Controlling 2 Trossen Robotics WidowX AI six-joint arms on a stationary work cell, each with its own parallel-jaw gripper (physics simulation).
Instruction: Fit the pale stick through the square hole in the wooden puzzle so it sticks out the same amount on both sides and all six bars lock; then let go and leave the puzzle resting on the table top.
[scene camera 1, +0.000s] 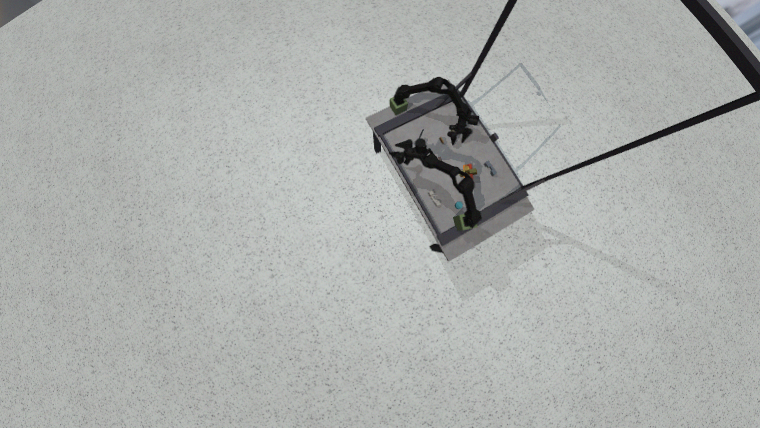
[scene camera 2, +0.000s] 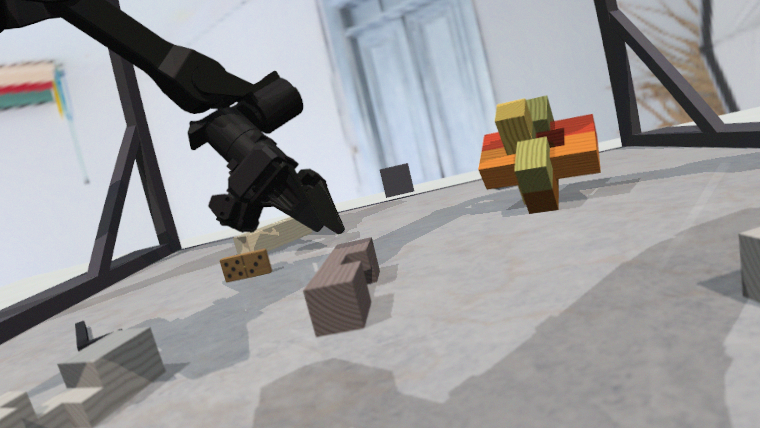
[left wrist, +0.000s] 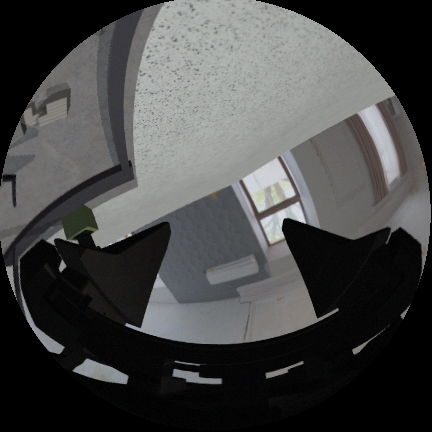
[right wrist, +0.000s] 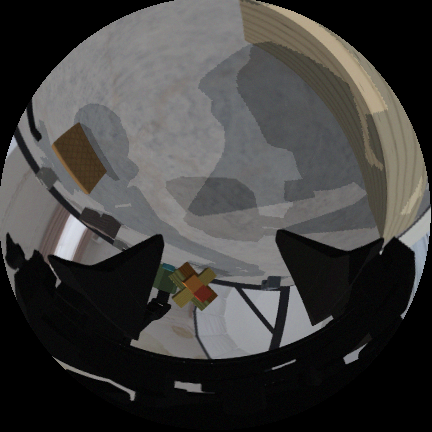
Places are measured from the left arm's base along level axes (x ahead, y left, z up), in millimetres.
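Where they show: left gripper, between the fingertips: (scene camera 1: 392, 149) (left wrist: 227, 225); right gripper, between the fingertips: (scene camera 1: 457, 143) (scene camera 2: 332, 230) (right wrist: 220, 238); left arm's base, origin of its link: (scene camera 1: 468, 221); right arm's base, origin of its link: (scene camera 1: 398, 100) (left wrist: 82, 234).
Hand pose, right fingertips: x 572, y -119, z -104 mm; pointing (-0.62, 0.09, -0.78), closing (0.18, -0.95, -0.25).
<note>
Things, the pixels of their top centre, and the offset from my right fingertips.
- pale stick, centre of its top: (scene camera 2: 272, 224) 15 mm up, 104 mm ahead, 39 mm right
- wooden puzzle, centre of its top: (scene camera 2: 534, 141) (right wrist: 186, 289) 54 mm up, 240 mm back, 15 mm left
- domino, centre of its top: (right wrist: 68, 171) (scene camera 2: 242, 254) 11 mm up, 49 mm ahead, 111 mm left
- brown notched block, centre of its top: (scene camera 2: 343, 259) (right wrist: 93, 227) 15 mm up, 104 mm back, 210 mm left
- grey notched block, centre of its top: (scene camera 2: 51, 376) (right wrist: 40, 181) 15 mm up, 10 mm back, 360 mm left
- blue-grey block, centre of its top: (right wrist: 268, 288) (scene camera 1: 491, 167) 15 mm up, 231 mm back, 193 mm right
- teal object, centre of its top: (scene camera 1: 459, 205) 6 mm up, 451 mm back, 112 mm left
The pale stick (scene camera 2: 289, 231) (right wrist: 400, 120) lies on the table, partly behind the fingertips in scene camera 2. In the right wrist view it looms large along the right edge, outside the space between the fingers. My right gripper (scene camera 1: 458, 141) (scene camera 2: 330, 229) (right wrist: 220, 238) is open and empty, low and close to the stick. The wooden puzzle (scene camera 1: 468, 170) (scene camera 2: 577, 154) (right wrist: 194, 286), of red, orange, yellow and green bars, rests on the table away from it. A dark red recess shows beside its upright yellow bar. My left gripper (scene camera 1: 396, 149) (left wrist: 227, 225) is open and empty at the table's left edge.
A domino (scene camera 2: 245, 264) (right wrist: 80, 157) and a brown notched block (scene camera 2: 337, 292) lie near the right gripper. A grey notched block (scene camera 2: 114, 356), a blue-grey block (scene camera 1: 490, 168) and a teal object (scene camera 1: 458, 204) also lie on the table. Dark frame posts (scene camera 2: 148, 154) stand at the edge.
</note>
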